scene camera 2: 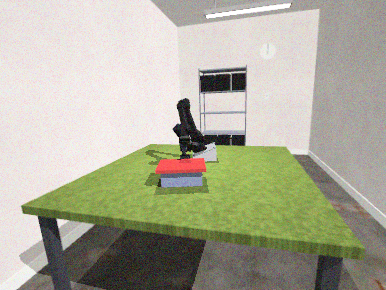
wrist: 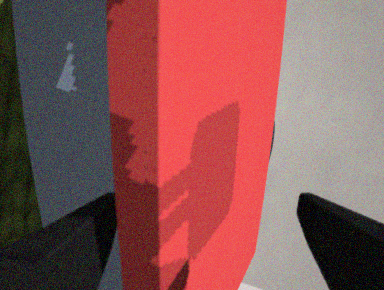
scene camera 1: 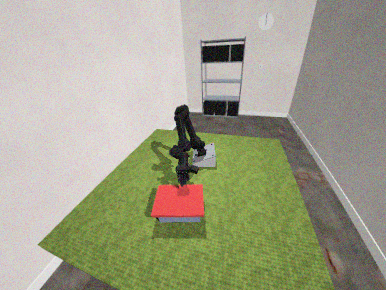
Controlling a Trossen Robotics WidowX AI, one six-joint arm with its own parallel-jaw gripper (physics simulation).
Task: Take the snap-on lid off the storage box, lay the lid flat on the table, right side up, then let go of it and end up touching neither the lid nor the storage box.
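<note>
The red lid (scene camera 1: 177, 204) (scene camera 2: 181, 165) (wrist: 220, 65) sits on top of the blue-grey storage box (scene camera 1: 180, 219) (scene camera 2: 181, 180) (wrist: 65, 135), right side up, its rim overhanging the box walls. My gripper (scene camera 1: 183, 185) (scene camera 2: 184, 157) (wrist: 209, 203) is open at the lid's far edge. In the wrist view the lid's edge passes between the fingers: the left fingertip is beside the lid's rim, in front of the box wall, and the right fingertip stands apart from the lid's top. Whether the left finger touches the lid or box I cannot tell.
The green table (scene camera 1: 255, 200) (scene camera 2: 270, 200) carries the box. A light grey slanted block (scene camera 1: 209, 161) (scene camera 2: 212, 154) stands behind the box, beside the arm's base. A shelf rack (scene camera 1: 222, 81) (scene camera 2: 223, 112) stands at the far wall.
</note>
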